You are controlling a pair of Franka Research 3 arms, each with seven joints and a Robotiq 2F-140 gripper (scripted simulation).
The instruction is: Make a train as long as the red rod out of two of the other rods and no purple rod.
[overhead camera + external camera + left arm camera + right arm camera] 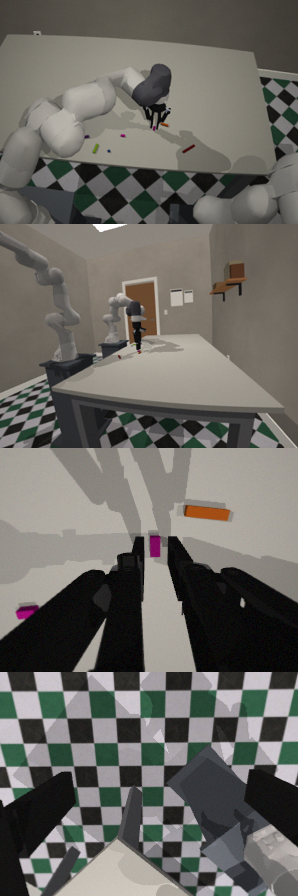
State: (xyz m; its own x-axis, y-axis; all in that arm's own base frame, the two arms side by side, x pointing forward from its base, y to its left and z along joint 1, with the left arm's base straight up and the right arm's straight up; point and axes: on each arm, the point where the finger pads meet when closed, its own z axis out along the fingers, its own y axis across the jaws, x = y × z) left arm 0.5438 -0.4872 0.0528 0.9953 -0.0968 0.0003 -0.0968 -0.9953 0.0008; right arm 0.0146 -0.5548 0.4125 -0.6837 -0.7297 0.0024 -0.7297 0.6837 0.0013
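Now: the orange rod 30 mm ahead of my left hand, 50 mm to the right of it and 50 mm below it. Round my left hand: small blue rod: 150 mm behind, 210 mm to the left, 50 mm below; red rod: 100 mm behind, 180 mm to the right, 50 mm below; lime rod: 150 mm behind, 280 mm to the left, 50 mm below.
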